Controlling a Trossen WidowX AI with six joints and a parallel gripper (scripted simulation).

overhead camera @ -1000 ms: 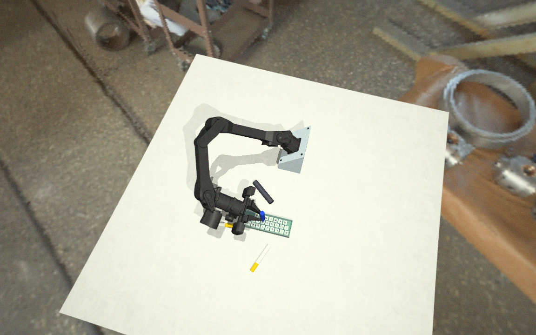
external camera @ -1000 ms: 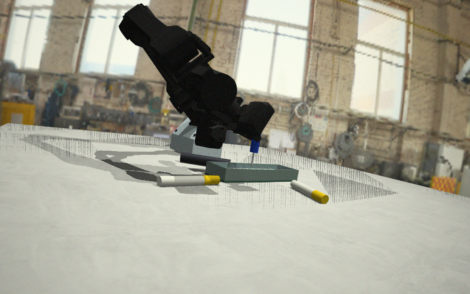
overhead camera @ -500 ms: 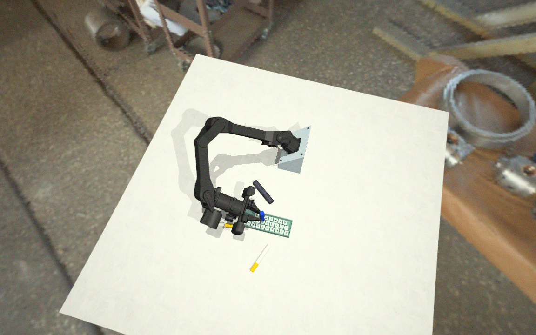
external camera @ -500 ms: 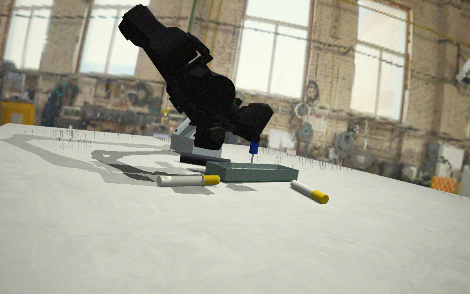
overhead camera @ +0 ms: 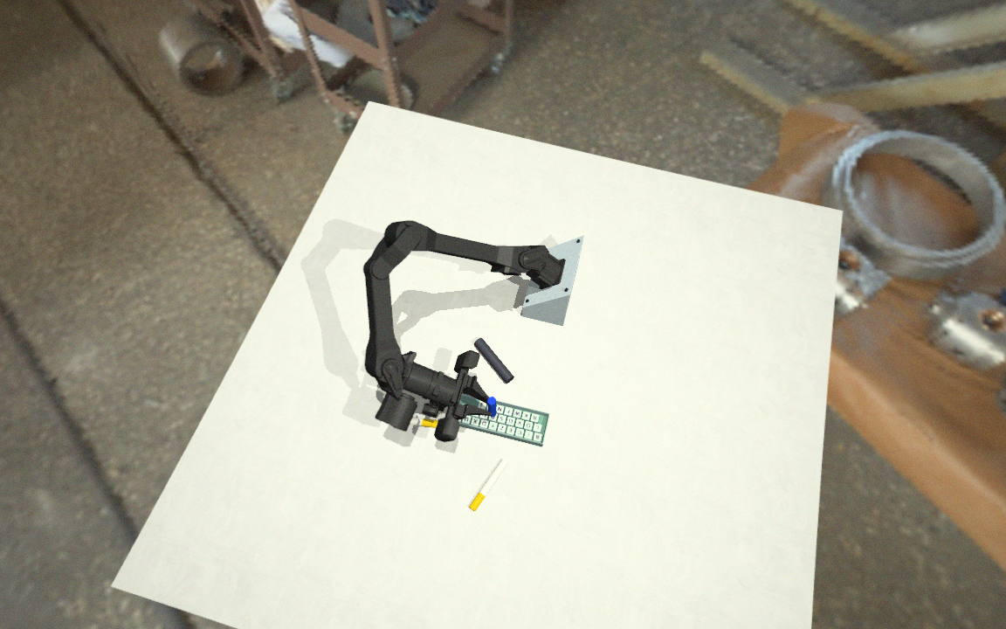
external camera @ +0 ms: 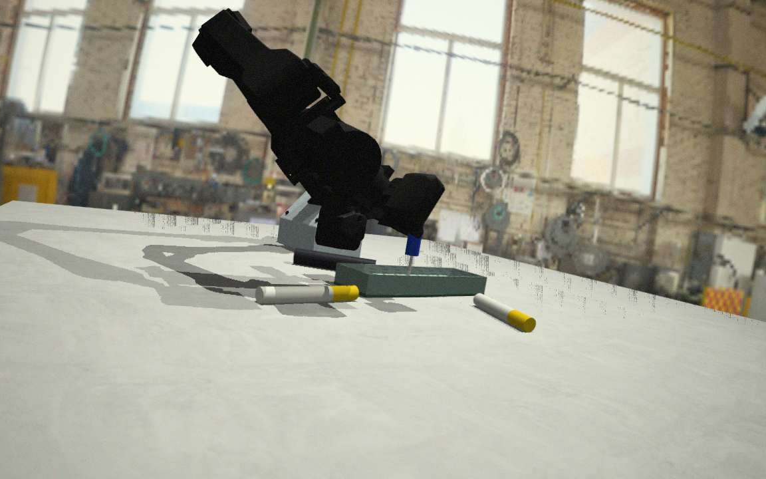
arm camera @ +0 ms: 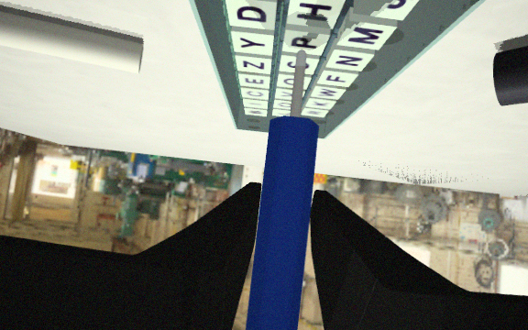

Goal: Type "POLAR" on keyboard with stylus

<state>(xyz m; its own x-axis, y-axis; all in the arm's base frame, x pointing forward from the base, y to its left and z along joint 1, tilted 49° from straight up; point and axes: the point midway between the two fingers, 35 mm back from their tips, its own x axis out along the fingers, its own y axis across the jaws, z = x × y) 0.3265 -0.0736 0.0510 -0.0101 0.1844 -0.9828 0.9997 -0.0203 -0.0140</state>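
My gripper tip is now 13 cm past the black bar, 6 cm above it and 3 cm to the left of it. From my gripper tip the other things lie so: grey stylus tip 5 cm below; blue stylus 1 cm below.
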